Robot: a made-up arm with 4 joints.
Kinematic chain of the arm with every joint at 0, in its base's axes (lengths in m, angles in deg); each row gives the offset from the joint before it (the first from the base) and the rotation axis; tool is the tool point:
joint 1: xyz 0 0 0.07 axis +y
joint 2: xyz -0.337 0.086 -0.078 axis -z
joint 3: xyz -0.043 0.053 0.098 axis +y
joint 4: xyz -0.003 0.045 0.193 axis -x
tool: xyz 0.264 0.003 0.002
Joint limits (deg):
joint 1: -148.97..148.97
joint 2: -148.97..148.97
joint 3: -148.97..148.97
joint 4: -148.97..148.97
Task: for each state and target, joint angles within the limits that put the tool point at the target. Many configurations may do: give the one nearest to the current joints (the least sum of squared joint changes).
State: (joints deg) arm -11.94 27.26 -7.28 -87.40
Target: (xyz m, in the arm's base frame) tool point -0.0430 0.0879 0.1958
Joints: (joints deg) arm 4.66 19.41 18.73 -87.15
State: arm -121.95 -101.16 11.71 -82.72
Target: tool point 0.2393 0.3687 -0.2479
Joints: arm -143.78 -79.14 20.00 -83.49
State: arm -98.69 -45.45 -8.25 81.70
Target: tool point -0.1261 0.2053 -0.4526
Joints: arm -109.35 -96.31 -21.27 79.80
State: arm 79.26 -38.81 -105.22 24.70
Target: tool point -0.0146 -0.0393 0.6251
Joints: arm 51.64 -87.41 -68.99 25.91
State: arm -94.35 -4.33 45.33 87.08
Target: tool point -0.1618 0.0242 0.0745
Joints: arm -62.54 34.55 13.17 86.78
